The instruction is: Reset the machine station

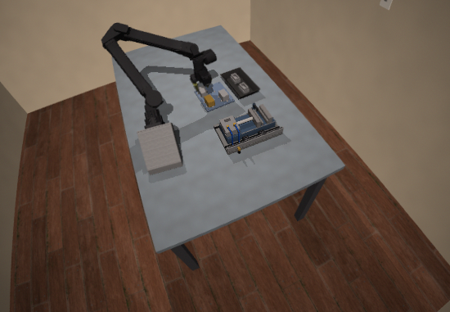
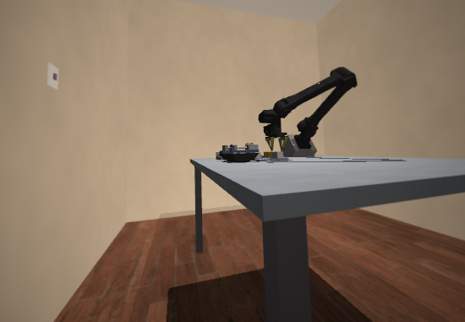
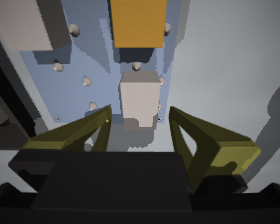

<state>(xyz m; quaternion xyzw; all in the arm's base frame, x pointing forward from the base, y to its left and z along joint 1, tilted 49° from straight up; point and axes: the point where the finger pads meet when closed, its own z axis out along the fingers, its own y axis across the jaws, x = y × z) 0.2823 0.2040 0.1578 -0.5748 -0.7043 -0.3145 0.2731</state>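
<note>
Right now my hand is 9 cm to the left of the yellow brass blank, 3 cm above it and 2 cm short of it. Also, from my hand: blue vise base 33 cm to the right, 16 cm ahead, 2 cm below.
</note>
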